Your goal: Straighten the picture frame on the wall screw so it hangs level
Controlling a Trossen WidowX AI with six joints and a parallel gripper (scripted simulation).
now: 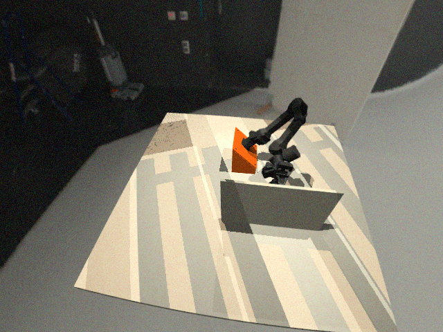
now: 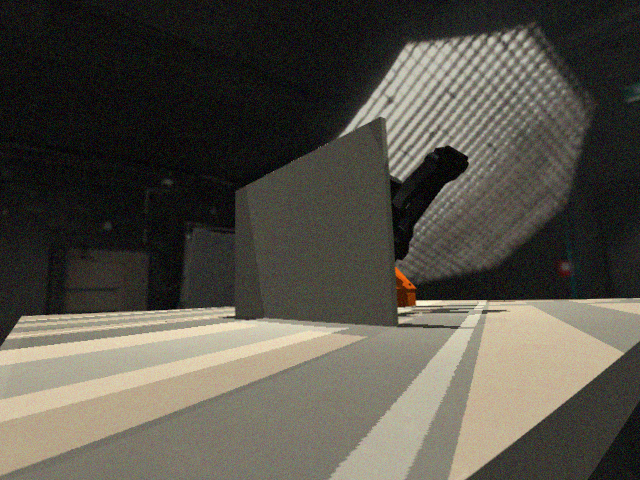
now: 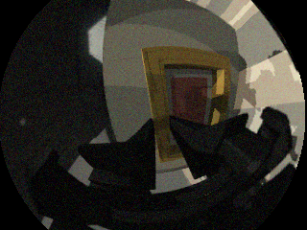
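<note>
My gripper tip is now 1 cm short of the picture frame, 1 cm to the left of it and 5 cm above it. From my gripper tip the other things lie so: wall panel: 2 cm ahead, 1 cm to the right, 7 cm below.
</note>
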